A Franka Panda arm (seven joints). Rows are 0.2 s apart.
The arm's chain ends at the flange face. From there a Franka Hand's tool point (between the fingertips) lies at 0.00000 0.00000 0.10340 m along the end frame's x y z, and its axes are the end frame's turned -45 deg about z.
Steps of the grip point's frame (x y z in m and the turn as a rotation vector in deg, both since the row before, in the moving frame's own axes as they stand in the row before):
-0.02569, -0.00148, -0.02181, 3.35, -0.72, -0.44
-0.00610, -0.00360, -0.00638, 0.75, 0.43, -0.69
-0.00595, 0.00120, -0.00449, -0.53, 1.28, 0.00
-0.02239, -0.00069, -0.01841, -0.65, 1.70, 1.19
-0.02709, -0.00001, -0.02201, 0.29, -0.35, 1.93
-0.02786, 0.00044, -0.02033, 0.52, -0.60, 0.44
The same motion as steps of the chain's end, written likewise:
-0.01401, 0.02045, -0.02163, 1.86, -2.88, -0.44
-0.00644, 0.00327, -0.00637, 0.83, -0.23, -0.69
-0.00567, 0.00601, -0.00446, 0.53, 1.28, 0.00
-0.01933, 0.01665, -0.01836, 0.74, 1.66, 1.19
-0.01834, 0.01909, -0.02201, -0.04, -0.45, 1.93
-0.01796, 0.01991, -0.02032, -0.06, -0.79, 0.44

